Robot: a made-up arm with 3 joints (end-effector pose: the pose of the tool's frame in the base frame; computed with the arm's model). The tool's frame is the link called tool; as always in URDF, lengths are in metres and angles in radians.
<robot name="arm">
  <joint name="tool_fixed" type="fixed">
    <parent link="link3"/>
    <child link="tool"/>
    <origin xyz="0.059 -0.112 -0.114" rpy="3.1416 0 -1.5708"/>
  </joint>
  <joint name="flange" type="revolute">
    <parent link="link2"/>
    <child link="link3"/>
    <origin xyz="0.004 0.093 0.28" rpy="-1.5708 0 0"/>
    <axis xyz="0 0 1"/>
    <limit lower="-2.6" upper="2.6"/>
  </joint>
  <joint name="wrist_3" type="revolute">
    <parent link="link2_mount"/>
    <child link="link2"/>
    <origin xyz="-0.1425 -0.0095 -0.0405" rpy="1.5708 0 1.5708"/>
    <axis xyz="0 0 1"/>
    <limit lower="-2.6" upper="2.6"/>
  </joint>
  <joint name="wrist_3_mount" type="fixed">
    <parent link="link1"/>
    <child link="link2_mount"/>
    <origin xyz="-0.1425 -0.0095 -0.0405" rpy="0 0 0"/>
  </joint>
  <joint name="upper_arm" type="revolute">
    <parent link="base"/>
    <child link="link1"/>
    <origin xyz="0 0 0.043" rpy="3.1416 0 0"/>
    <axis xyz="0 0 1"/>
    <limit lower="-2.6" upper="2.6"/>
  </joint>
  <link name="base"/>
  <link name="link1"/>
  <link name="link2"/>
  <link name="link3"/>
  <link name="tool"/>
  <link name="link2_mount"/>
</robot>
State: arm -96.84 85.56 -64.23
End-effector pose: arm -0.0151 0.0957 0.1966 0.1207 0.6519 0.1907 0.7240
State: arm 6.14 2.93 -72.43
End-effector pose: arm 0.0956 0.0931 0.1493 0.8370 0.0198 -0.0162 0.5466
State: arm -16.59 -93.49 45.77
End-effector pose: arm 0.0160 0.0544 0.2479 0.6632 -0.6231 -0.3771 -0.1726
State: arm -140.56 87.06 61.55
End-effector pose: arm 0.0082 0.0045 -0.0053 0.5594 -0.1321 0.6760 0.4612
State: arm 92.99 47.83 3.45
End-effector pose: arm -0.0486 -0.1008 0.0865 0.6091 0.2878 -0.2855 -0.6817
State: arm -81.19 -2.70 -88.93
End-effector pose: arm -0.1167 0.0748 0.1399 0.0861 -0.0235 0.0016 0.9960
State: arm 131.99 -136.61 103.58
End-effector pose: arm 0.1376 -0.0046 0.1768 0.1723 0.9008 -0.2280 0.3270
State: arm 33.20 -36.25 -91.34
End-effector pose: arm 0.1085 0.0720 0.0763 0.8307 -0.1447 0.2754 0.4618
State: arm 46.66 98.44 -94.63
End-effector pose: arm 0.0174 -0.0451 0.2321 0.5968 0.2510 -0.7144 0.2655
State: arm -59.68 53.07 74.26
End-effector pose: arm 0.0485 -0.0648 0.0345 0.8874 0.1748 0.4111 -0.1135
